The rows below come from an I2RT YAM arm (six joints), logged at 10 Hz.
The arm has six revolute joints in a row. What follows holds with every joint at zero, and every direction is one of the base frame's. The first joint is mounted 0.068 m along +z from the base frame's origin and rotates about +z. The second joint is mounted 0.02 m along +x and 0.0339 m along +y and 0.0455 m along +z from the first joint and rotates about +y. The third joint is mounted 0.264 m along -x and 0.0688 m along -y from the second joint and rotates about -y. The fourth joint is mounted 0.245 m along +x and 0.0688 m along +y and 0.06 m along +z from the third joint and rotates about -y. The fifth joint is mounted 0.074 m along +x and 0.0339 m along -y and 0.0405 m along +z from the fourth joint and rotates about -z. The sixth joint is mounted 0.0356 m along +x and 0.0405 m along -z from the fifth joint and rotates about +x. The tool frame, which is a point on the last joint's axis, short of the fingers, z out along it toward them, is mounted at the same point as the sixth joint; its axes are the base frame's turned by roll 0, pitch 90 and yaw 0 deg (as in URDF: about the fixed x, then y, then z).
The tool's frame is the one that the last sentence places.
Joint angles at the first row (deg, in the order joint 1, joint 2, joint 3, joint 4, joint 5, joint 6):
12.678, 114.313, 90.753, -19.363, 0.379, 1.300
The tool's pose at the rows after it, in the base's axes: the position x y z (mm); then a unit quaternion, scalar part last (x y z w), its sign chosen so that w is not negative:
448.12, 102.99, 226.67, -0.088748, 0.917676, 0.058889, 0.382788
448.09, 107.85, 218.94, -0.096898, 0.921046, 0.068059, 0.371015
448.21, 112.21, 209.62, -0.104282, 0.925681, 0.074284, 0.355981
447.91, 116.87, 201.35, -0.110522, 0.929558, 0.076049, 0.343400
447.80, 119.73, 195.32, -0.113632, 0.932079, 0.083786, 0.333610
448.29, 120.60, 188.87, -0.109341, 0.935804, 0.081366, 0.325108
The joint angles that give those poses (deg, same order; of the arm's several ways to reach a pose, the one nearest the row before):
12.866, 115.574, 90.789, -19.651, -1.003, 2.239
13.370, 116.465, 90.704, -19.957, -2.117, 2.220
13.826, 117.588, 90.725, -20.573, -2.971, 2.129
14.376, 118.574, 90.719, -21.064, -3.219, 2.022
14.653, 119.304, 90.707, -21.342, -4.127, 2.256
14.770, 120.092, 90.704, -21.602, -3.751, 2.770

